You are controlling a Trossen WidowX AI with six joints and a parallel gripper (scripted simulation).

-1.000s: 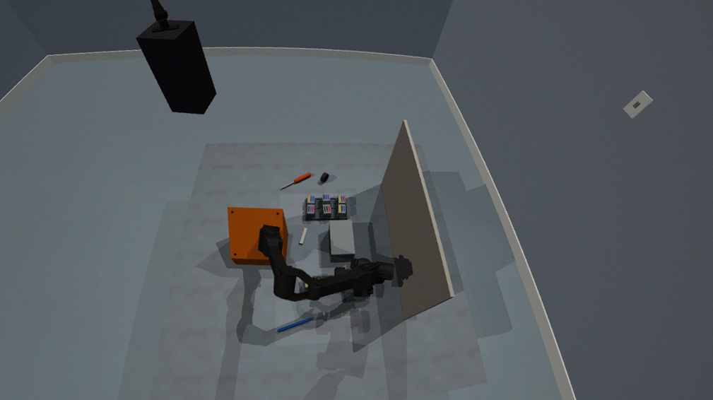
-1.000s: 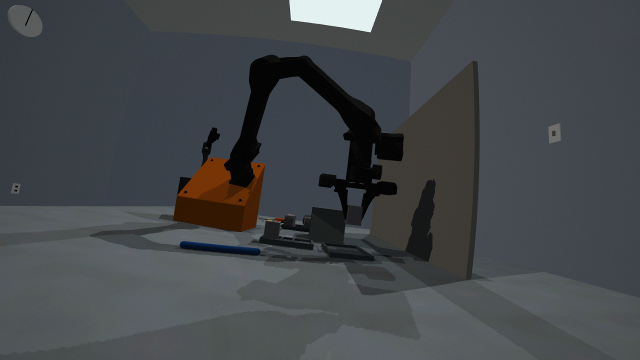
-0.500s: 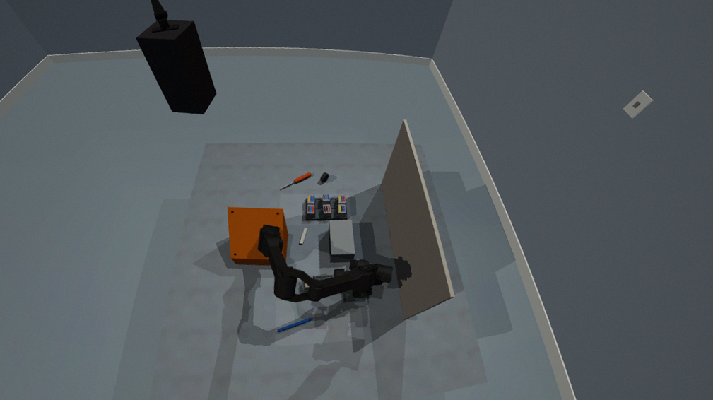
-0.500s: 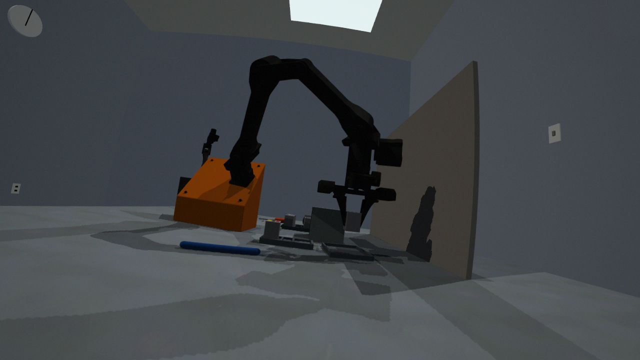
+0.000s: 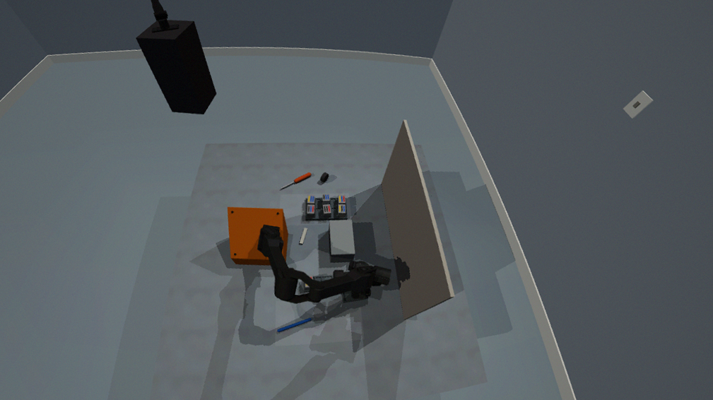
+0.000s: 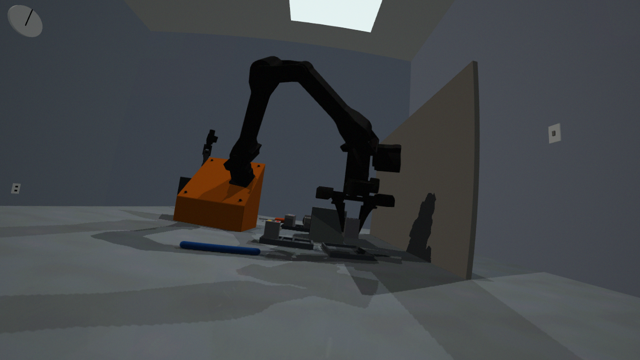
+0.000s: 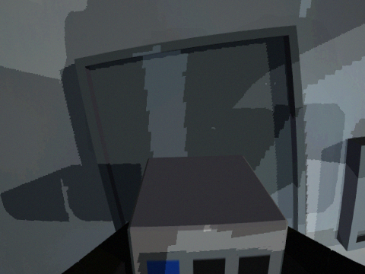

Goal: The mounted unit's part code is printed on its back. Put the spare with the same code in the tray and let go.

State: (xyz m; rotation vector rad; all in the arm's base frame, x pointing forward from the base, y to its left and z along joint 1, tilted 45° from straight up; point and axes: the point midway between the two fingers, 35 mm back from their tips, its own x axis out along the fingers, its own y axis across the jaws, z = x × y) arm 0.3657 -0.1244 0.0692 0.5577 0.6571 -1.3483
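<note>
My gripper tip is 10 mm past the dark-rimmed tray and 50 mm above it. The rest, counted from my gripper tip: rack 150 mm behind, 40 mm below; then grey spare block 20 mm above; then mounted unit 70 mm behind, 190 mm to the left.
</note>
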